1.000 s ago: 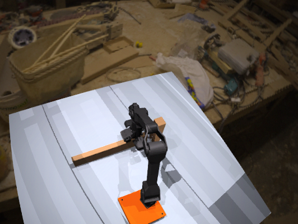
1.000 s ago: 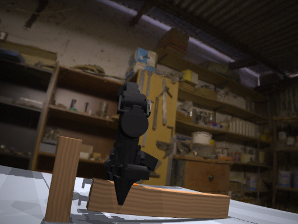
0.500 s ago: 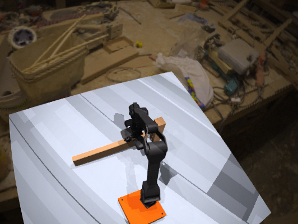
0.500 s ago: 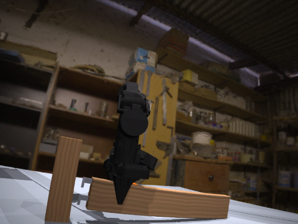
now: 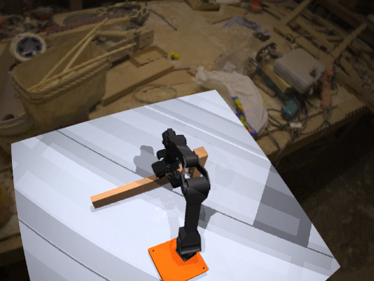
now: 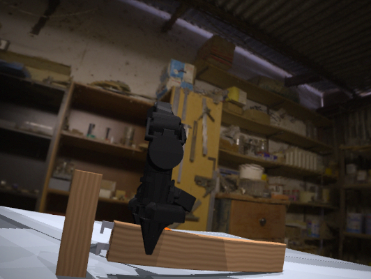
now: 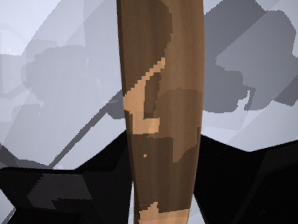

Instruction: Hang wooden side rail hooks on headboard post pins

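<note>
Right now my gripper tip is 3 cm past the wooden headboard post, 13 cm to the left of it and 4 cm below it.
</note>
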